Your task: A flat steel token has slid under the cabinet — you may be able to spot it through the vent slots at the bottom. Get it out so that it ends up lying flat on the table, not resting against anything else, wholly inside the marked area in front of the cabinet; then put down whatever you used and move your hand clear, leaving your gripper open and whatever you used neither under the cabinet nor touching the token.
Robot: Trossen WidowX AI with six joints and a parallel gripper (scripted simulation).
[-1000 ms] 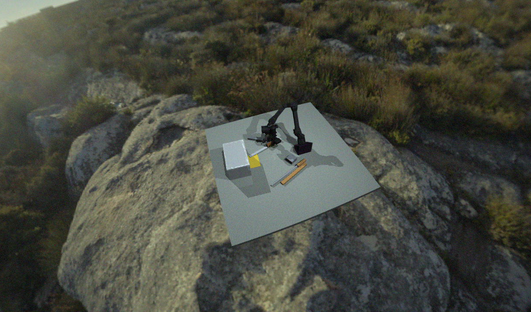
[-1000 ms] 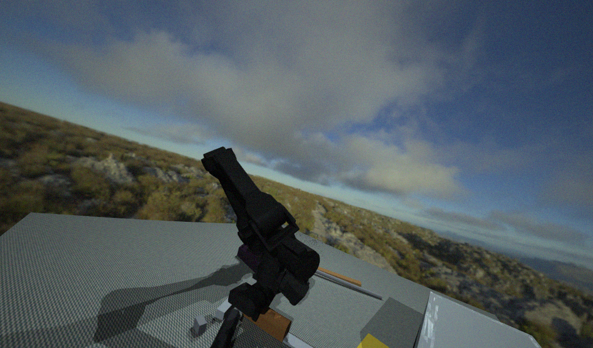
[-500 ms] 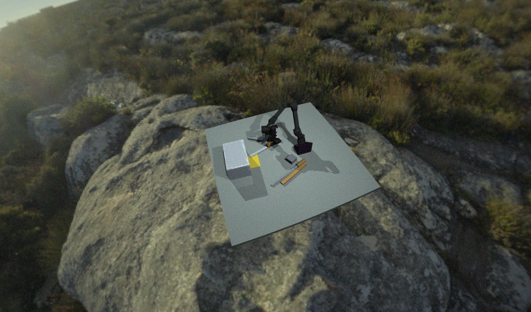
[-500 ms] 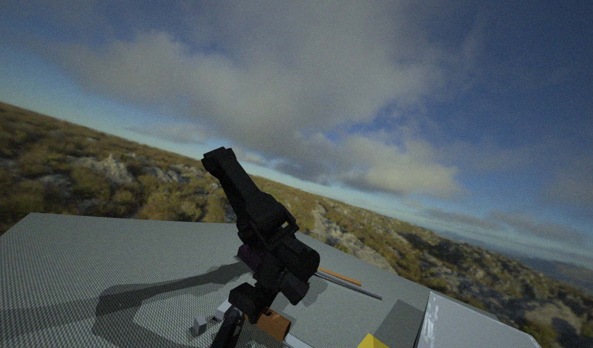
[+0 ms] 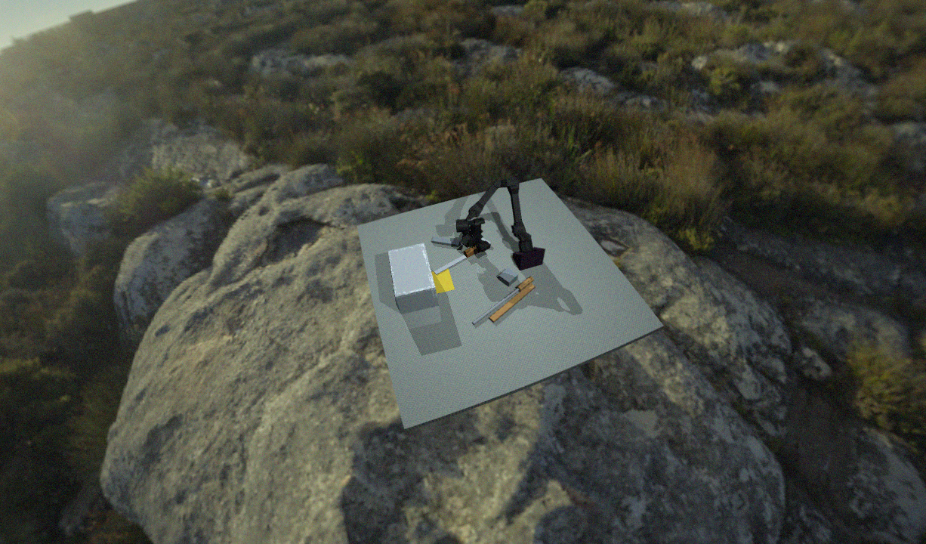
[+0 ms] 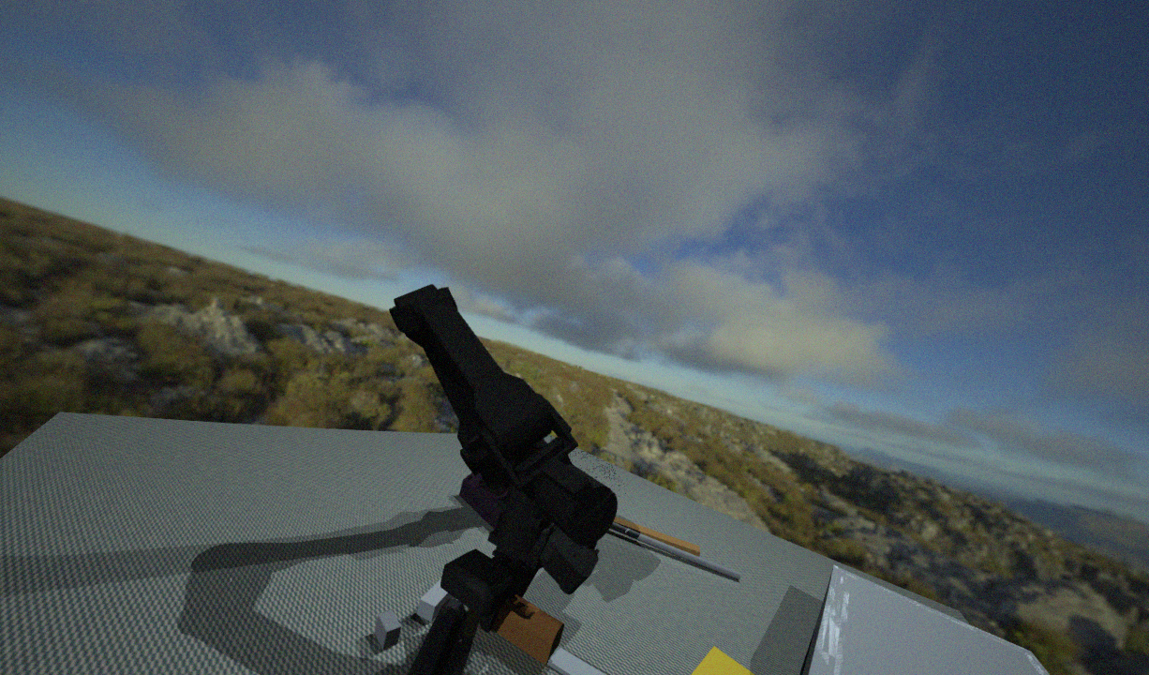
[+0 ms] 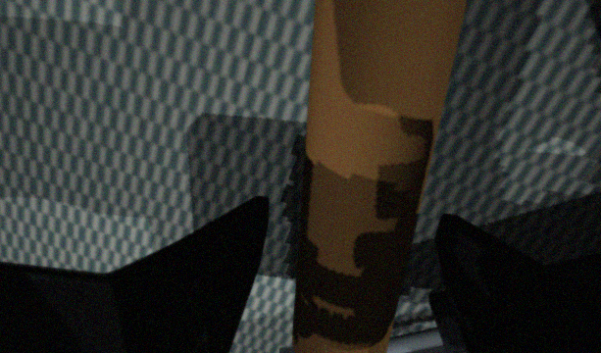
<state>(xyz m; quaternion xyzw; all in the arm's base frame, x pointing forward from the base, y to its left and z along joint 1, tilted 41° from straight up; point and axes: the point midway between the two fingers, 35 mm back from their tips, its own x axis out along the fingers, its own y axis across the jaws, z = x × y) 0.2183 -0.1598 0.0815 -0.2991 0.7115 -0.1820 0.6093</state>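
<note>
The grey bar lies 7 cm behind my gripper tip and 3 cm to the right of it. Round my gripper tip: grey block 7 cm behind, 26 cm to the left, 1 cm above; then small grey cube 5 cm behind, 12 cm to the right; then wooden stick 2 cm behind, 40 cm to the left.
</note>
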